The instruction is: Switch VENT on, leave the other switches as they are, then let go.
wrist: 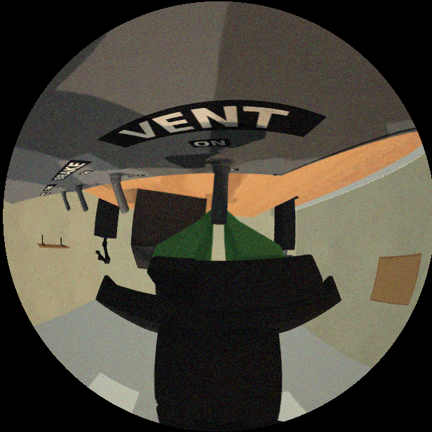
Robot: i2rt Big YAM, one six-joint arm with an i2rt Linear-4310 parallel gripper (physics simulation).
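Note:
The grey switch panel (280, 65) fills the top of the wrist view and is seen at a steep slant. The large VENT label (210, 118) and a small ON label (210, 143) are on it. The VENT lever (220, 192), a dark rod, stands out from the panel below the ON label. My gripper (218, 215) is shut on this lever, its green fingers on either side of the lever's free end. The contact itself is partly hidden by the rod. The slant hides the lever's exact tilt against the panel.
To the left are another lever (120, 194), two smaller levers (82, 198) (66, 200) and the BRAKE label (69, 170). The orange-brown table top (350, 158) lies behind the panel. A dark box (167, 220) and dark upright pieces (106, 218) (285, 224) stand beyond.

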